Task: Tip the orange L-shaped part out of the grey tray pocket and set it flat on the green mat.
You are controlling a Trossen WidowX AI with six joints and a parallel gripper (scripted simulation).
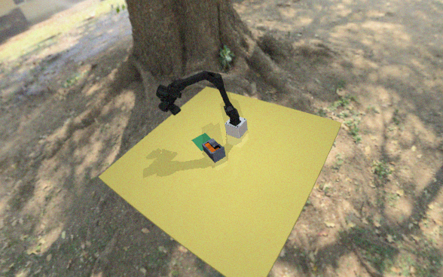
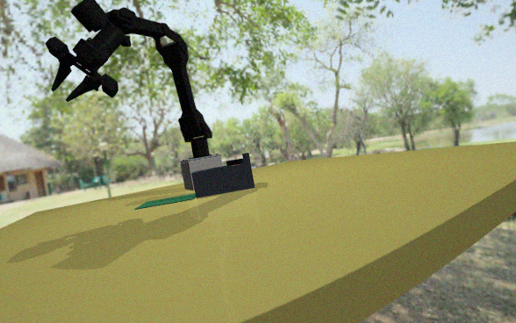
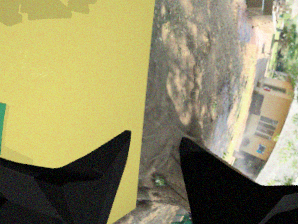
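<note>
Right now the orange L-shaped part is 6 cm behind my gripper tip, 37 cm to the left of it and 24 cm below it.
</note>
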